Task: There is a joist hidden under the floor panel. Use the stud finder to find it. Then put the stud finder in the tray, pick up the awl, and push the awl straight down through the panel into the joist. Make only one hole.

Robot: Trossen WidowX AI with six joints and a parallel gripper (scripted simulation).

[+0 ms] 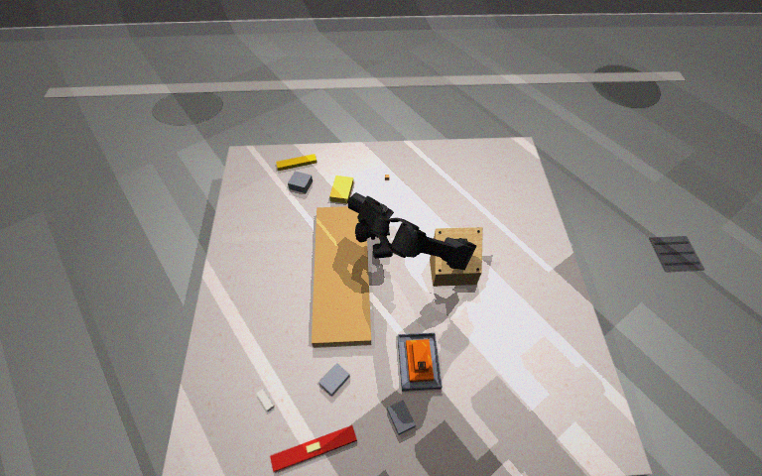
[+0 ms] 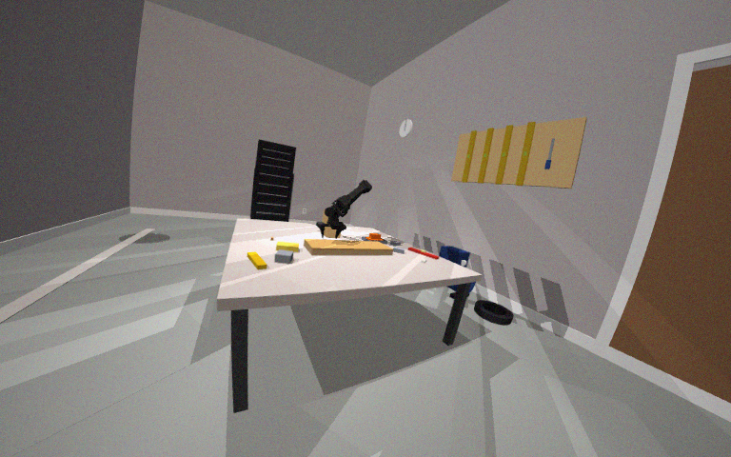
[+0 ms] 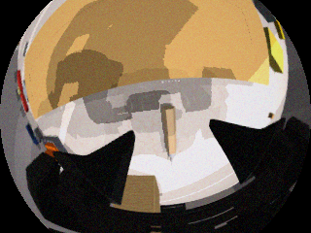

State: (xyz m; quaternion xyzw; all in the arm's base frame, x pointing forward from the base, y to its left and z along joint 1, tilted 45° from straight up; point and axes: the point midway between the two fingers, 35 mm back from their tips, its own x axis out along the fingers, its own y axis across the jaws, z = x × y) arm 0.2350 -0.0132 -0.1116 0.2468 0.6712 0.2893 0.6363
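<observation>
The awl lies 6 cm behind my gripper tip and 3 cm below it. The rest, counted from my gripper tip: grey block: 32 cm to the right, 31 cm ahead, 2 cm below; grey tray: 40 cm to the left, 9 cm behind, 2 cm below; stud finder: 42 cm to the left, 9 cm behind, 1 cm above.
</observation>
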